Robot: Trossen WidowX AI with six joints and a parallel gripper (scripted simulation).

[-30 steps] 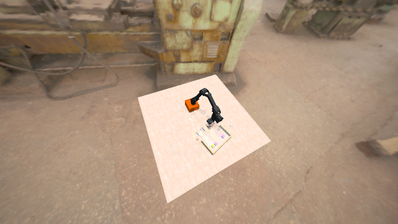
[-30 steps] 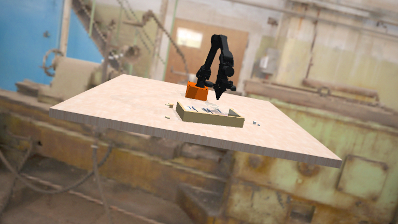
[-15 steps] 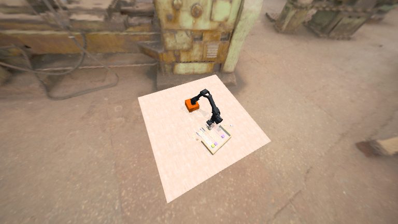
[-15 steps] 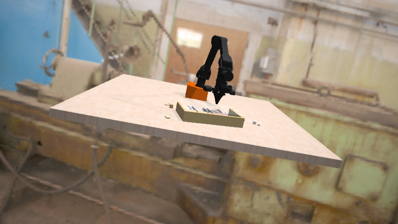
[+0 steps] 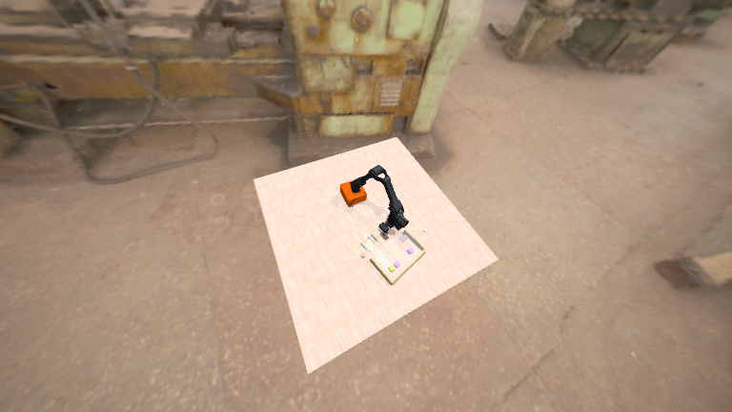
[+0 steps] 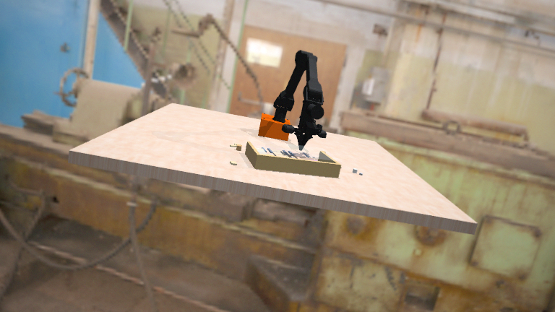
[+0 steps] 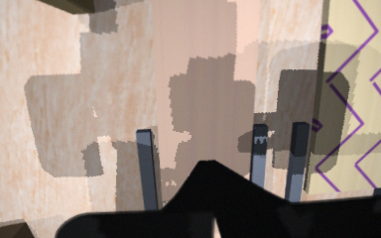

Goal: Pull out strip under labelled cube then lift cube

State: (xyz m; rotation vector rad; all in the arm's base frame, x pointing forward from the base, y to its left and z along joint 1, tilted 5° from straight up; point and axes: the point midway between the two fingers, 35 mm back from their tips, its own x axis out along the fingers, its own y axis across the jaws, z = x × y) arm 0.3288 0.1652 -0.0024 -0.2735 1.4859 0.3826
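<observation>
Right now my gripper tip is 9 cm short of the plain wooden strip, 4 cm to the right of it and 2 cm above it.
</observation>
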